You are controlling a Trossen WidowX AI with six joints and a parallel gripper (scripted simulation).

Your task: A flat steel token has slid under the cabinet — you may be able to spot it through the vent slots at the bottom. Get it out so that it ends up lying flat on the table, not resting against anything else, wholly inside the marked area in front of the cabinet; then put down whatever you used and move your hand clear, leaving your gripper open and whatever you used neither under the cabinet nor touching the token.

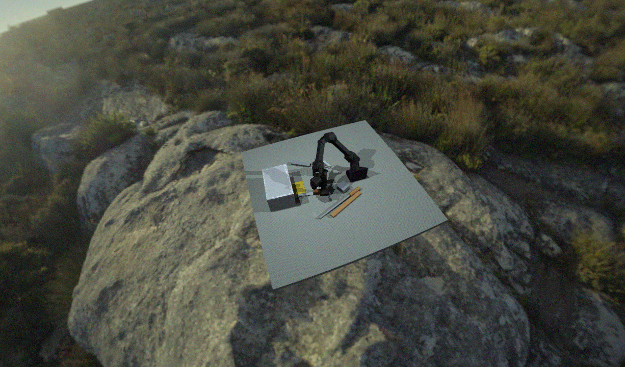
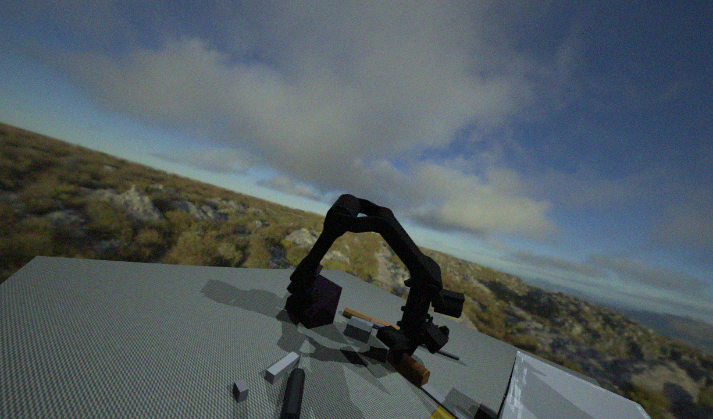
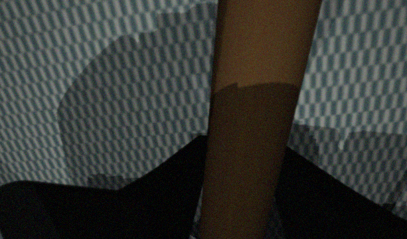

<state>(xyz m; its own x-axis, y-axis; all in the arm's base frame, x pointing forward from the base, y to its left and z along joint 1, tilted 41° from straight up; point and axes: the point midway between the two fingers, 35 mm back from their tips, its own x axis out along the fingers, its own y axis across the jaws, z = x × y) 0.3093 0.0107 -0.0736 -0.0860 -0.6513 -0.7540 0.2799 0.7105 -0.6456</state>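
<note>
Now: gripper tip 160 mm past the grey block, 30 mm to the right of it and 10 mm below it. The rest, counted from my gripper tip: grey bar 250 mm to the right, 150 mm behind; small grey cube 350 mm to the right, 140 mm behind; wooden stick 170 mm to the left, 110 mm behind.
</note>
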